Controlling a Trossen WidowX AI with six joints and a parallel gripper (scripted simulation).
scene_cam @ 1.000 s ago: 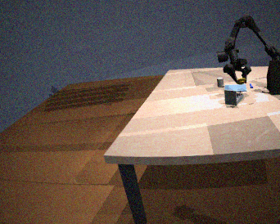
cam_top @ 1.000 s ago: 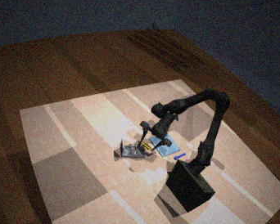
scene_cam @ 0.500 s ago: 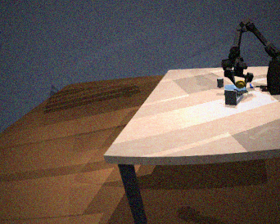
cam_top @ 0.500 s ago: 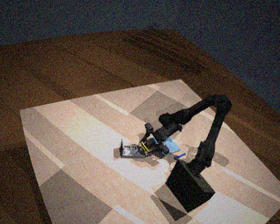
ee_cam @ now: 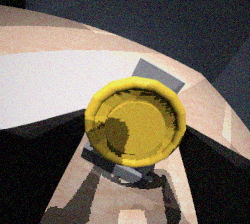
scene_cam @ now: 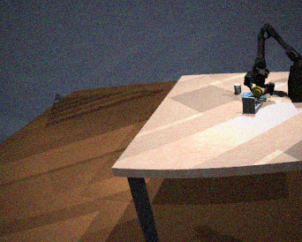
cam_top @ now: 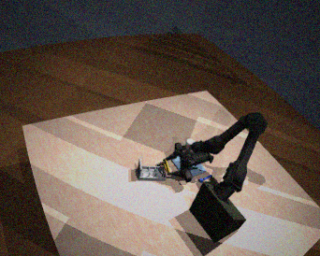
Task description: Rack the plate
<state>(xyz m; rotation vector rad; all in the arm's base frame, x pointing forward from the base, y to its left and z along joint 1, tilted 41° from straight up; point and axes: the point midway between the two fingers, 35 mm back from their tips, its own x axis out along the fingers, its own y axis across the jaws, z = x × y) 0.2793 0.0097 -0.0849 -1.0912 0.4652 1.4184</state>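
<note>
The grey dish rack lies 5 cm to the left of my gripper tip, 5 cm below it and 2 cm ahead of it. From my gripper tip the other things lie so: blue mat (16 cm to the right, 7 cm below, 3 cm ahead); then yellow plate (1 cm to the right); then blue spoon (20 cm to the right, 8 cm behind, 6 cm below).
</note>
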